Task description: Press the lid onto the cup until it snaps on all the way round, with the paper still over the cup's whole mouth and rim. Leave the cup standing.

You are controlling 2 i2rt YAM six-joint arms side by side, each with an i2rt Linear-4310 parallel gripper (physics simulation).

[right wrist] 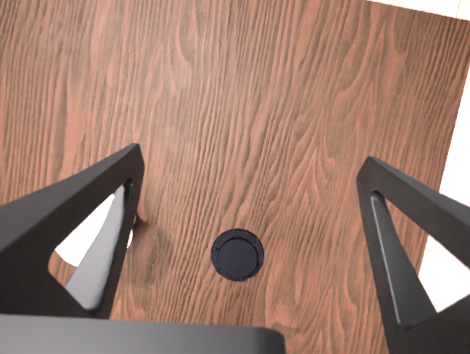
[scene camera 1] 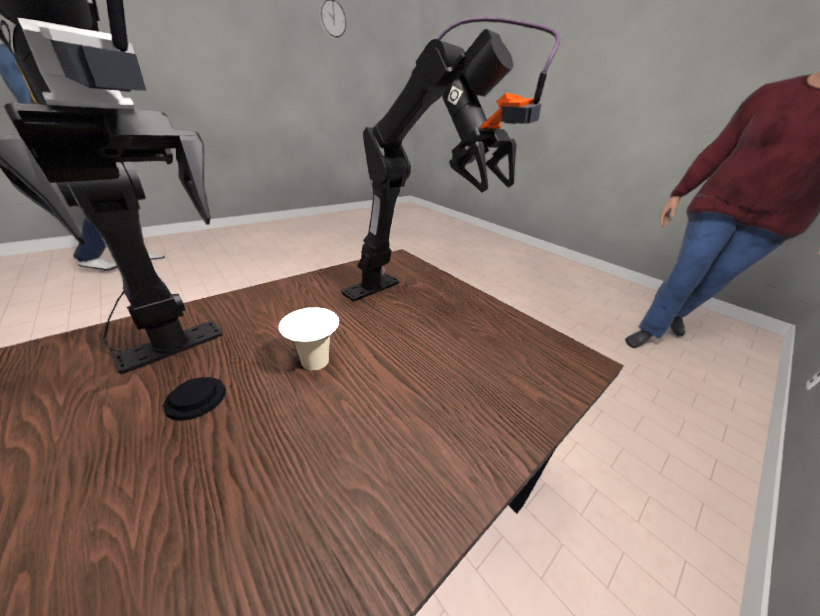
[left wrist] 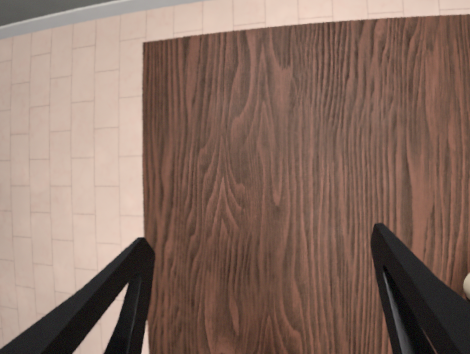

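Observation:
A cream cup (scene camera 1: 314, 353) stands upright on the table. A white paper disc (scene camera 1: 309, 324) (right wrist: 89, 234) lies over its mouth and spreads past the rim; in the right wrist view it shows partly through the left-hand finger. The cup's edge (left wrist: 467, 286) just shows in the left wrist view. A round black lid (scene camera 1: 194, 396) (right wrist: 237, 255) lies on the table, left of the cup in scene camera 1 and apart from it. My right gripper (scene camera 1: 143, 230) (right wrist: 252, 161) is open and empty, high above the table. My left gripper (scene camera 1: 497, 186) (left wrist: 253, 240) is open and empty, raised well above the table.
The brown wooden table (scene camera 1: 397, 424) (left wrist: 280, 150) (right wrist: 225, 100) has its right edge and corner in scene camera 1. Both arm bases stand along its far side. A person in a red sweater (scene camera 1: 762, 159) stands beyond the table at the right.

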